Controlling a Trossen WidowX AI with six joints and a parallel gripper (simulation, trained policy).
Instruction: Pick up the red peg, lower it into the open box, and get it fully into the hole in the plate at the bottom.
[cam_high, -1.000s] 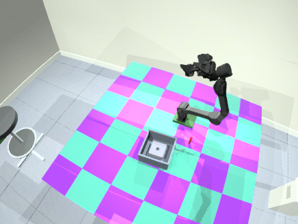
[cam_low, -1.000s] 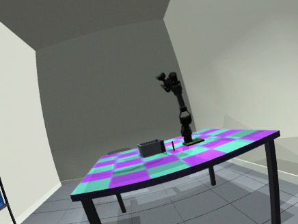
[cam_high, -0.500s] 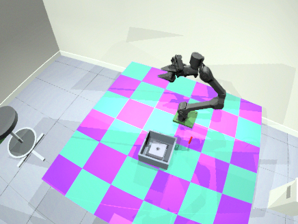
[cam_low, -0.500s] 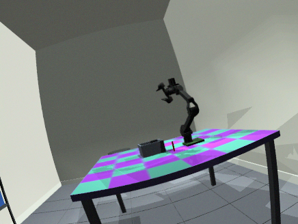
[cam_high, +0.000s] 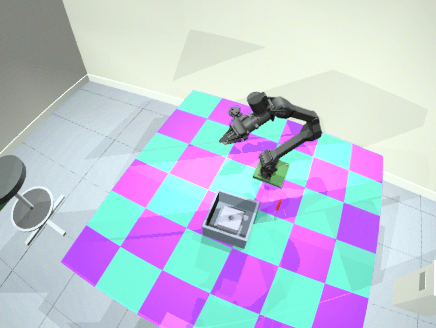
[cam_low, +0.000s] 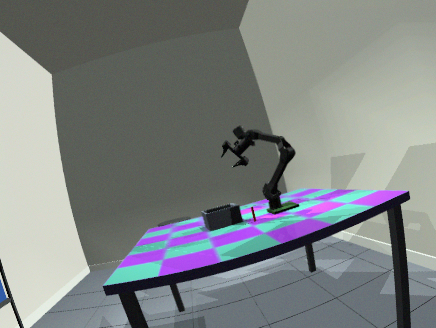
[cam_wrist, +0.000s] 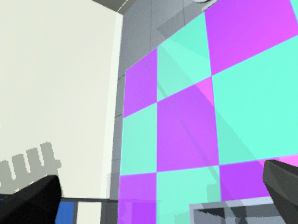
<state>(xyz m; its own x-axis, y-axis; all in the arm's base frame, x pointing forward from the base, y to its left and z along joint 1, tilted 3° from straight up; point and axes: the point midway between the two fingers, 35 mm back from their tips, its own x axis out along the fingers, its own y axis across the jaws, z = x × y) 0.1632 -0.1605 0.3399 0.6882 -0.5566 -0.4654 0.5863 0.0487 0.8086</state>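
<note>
My gripper tip is 30 mm past the red peg, 280 mm to the right of it and 310 mm above it. Round my gripper tip: grey box (120 mm ahead, 110 mm to the left, 320 mm below).
</note>
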